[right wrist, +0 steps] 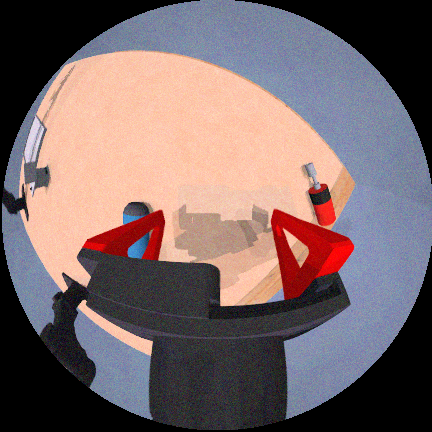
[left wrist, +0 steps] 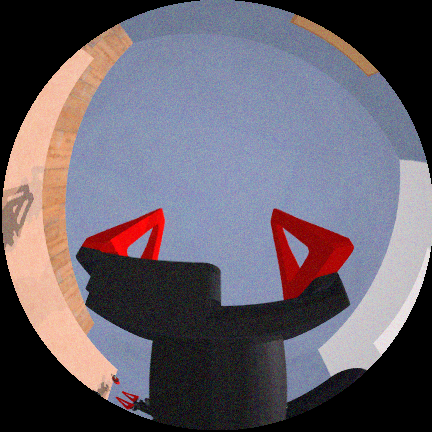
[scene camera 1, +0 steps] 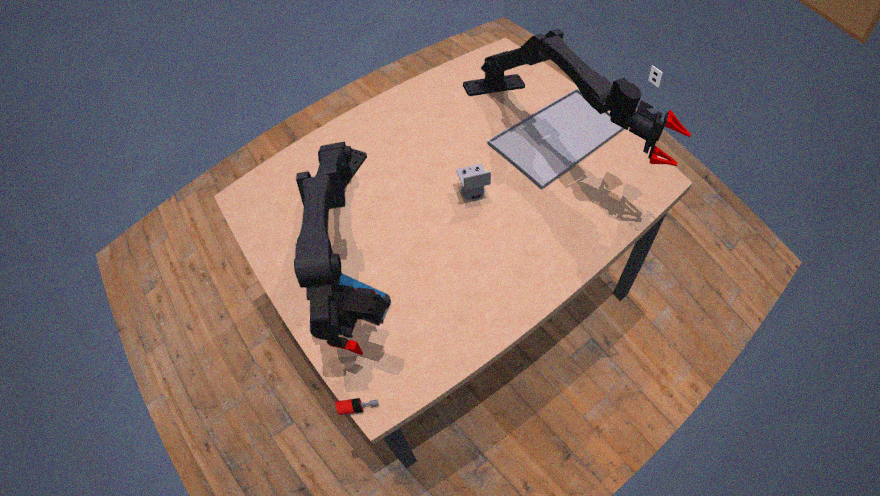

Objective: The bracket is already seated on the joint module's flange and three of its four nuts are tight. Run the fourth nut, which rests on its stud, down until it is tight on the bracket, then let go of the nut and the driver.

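Frame: origin at the left arm's base, x ahead, y left, z up, level; centimetres.
Where they show: left gripper, fingertip midpoint: [left wrist: 217, 214] [scene camera 1: 683, 150]; right gripper, fingertip midpoint: [right wrist: 217, 215] [scene camera 1: 367, 334]; left arm's base, link origin: [right wrist: 24, 201] [scene camera 1: 494, 85]; right arm's base, link origin: [right wrist: 79, 288].
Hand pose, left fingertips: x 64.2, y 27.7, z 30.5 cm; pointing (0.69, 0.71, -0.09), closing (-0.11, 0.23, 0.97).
Note:
Things, the pixels of their centre, and the offset from my left fingertips. Level surfaces: height alone.
- grey bracket, body centre: [scene camera 1: 473, 172] [right wrist: 28, 180] dx -22.8, dy -48.3, dz -22.3 cm
- dark joint module, body centre: [scene camera 1: 473, 183] [right wrist: 37, 177] dx -22.8, dy -48.3, dz -26.8 cm
- red driver, body centre: [right wrist: 319, 193] [scene camera 1: 357, 405] dx +27.7, dy -89.8, dz -28.8 cm
- blue cylinder, body centre: [right wrist: 140, 271] [scene camera 1: 345, 284] dx -3.6, dy -85.9, dz -28.5 cm
- table, surface height: dz -30.5 cm
The grey bracket [scene camera 1: 477, 178] sits on the dark joint module [scene camera 1: 473, 193] near the middle of the table; the pair also shows small at the far left in the right wrist view. Small dark nuts or studs are on the bracket's top; their seating is too small to tell. A red driver [scene camera 1: 349, 406] [right wrist: 325, 207] with a black band and grey socket tip lies at the table's edge by the near corner. My right gripper [right wrist: 217, 215] is open and empty above the table, apart from the driver. My left gripper [scene camera 1: 683, 149] [left wrist: 217, 214] is open and empty, high by the right-hand table edge.
A blue cylinder [scene camera 1: 364, 285] [right wrist: 129, 218] with a dark end lies partly hidden by the right arm and finger. A pale, dark-rimmed rectangular panel [scene camera 1: 579, 110] [right wrist: 35, 137] lies on the table [scene camera 1: 431, 277] [right wrist: 150, 125] beneath the left arm [scene camera 1: 576, 67] [right wrist: 67, 345].

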